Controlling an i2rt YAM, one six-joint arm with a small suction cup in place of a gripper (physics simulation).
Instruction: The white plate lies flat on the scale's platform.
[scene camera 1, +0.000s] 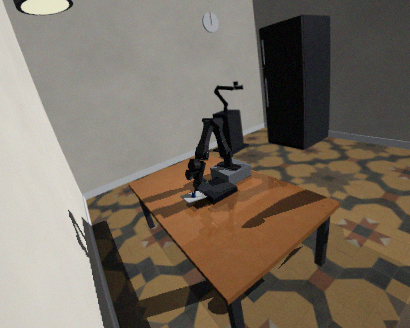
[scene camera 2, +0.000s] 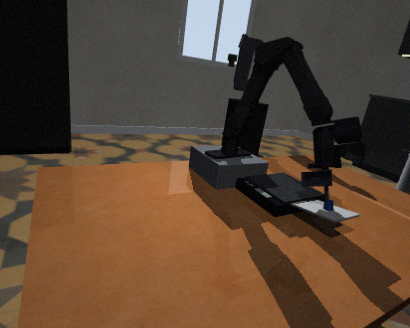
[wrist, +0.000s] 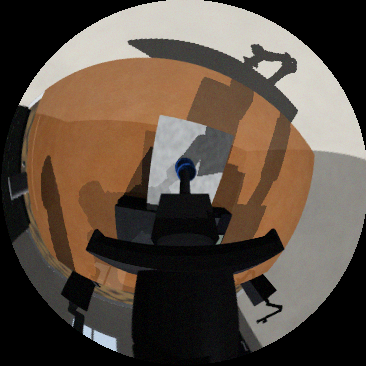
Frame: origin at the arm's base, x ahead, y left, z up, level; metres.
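Where they show: end effector, tool point: (scene camera 1: 193, 197) (scene camera 2: 327, 211) (wrist: 184, 165); arm's base, origin of the base link: (scene camera 1: 228, 166) (scene camera 2: 228, 154).
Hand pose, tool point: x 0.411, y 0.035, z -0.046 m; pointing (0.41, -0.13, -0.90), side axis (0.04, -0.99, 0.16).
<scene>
Things, the pixels of their centre, and the offset from my tool point. Level surfaces: height alone.
- white plate, body centre: (wrist: 187, 172) (scene camera 2: 323, 209) (scene camera 1: 194, 196) 0.004 m right, 0.012 m back, 0.004 m up
- black scale, body centre: (wrist: 170, 246) (scene camera 2: 279, 191) (scene camera 1: 215, 188) 0.021 m left, 0.186 m back, 0.023 m down
- wooden table, its level: 0.045 m down
The white plate (scene camera 1: 189, 199) (scene camera 2: 346, 213) (wrist: 167, 145) hangs roughly level from my suction gripper (scene camera 1: 194, 194) (scene camera 2: 328, 205) (wrist: 185, 170), whose blue cup is on its upper face. In scene camera 2 the plate is above the table, with a shadow beneath it. The black scale (scene camera 1: 220, 190) (scene camera 2: 286, 188) (wrist: 132, 221) lies flat on the table. The plate's near end is at the scale's edge, and most of the plate is out beyond the platform. In the wrist view my arm hides much of the scale and the plate's near edge.
The grey base block (scene camera 1: 231, 172) (scene camera 2: 227, 171) of my arm stands behind the scale on the wooden table (scene camera 1: 240, 260) (scene camera 2: 125, 250) (wrist: 100, 95). A black pedestal (scene camera 1: 235, 130) with another arm and a tall black fridge (scene camera 1: 300, 85) stand beyond the table.
</scene>
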